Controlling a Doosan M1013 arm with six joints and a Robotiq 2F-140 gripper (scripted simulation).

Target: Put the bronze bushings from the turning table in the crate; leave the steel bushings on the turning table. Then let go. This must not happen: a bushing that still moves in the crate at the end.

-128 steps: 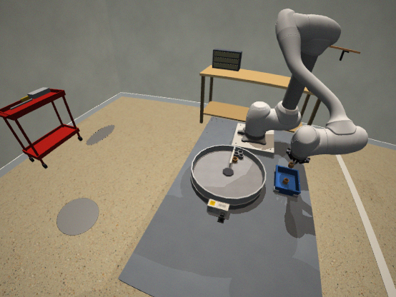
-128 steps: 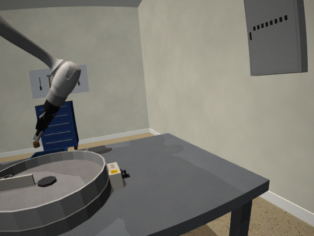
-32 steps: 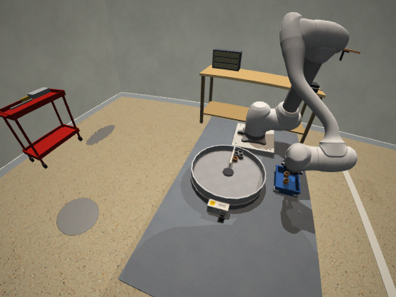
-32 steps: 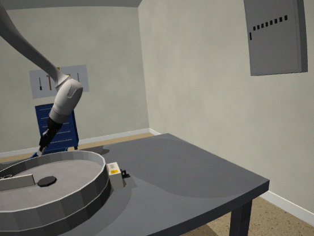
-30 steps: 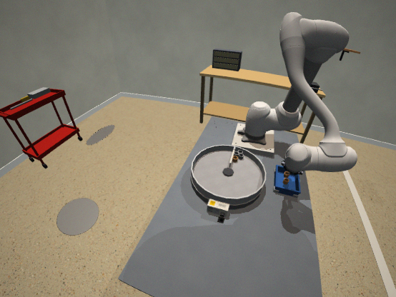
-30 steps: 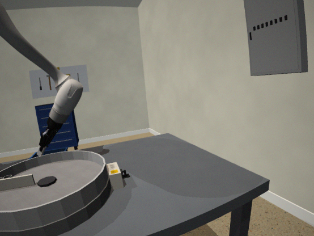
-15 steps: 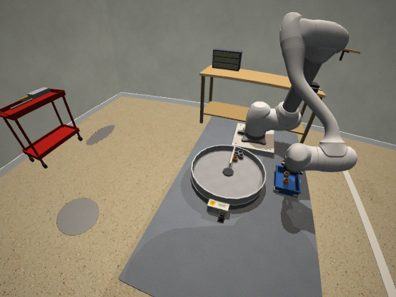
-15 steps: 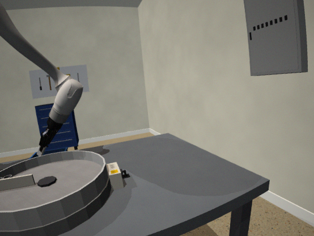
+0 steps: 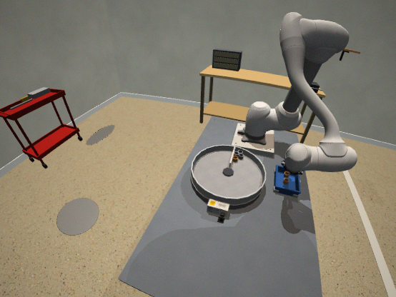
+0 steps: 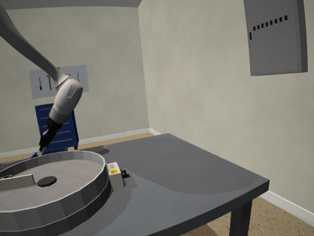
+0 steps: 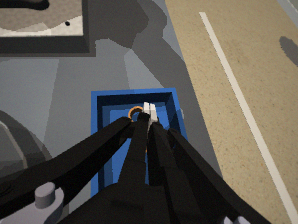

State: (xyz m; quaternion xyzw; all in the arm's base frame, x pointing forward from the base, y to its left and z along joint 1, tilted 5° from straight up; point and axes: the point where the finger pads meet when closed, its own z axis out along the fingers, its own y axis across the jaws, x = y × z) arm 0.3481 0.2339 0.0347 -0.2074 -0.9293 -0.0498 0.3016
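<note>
Now: hand 30 mm short of the blue crate, 10 mm to the left of it and 50 mm above it. Round my hand: round grey turning table (90 mm ahead, 370 mm to the right, 20 mm below).
</note>
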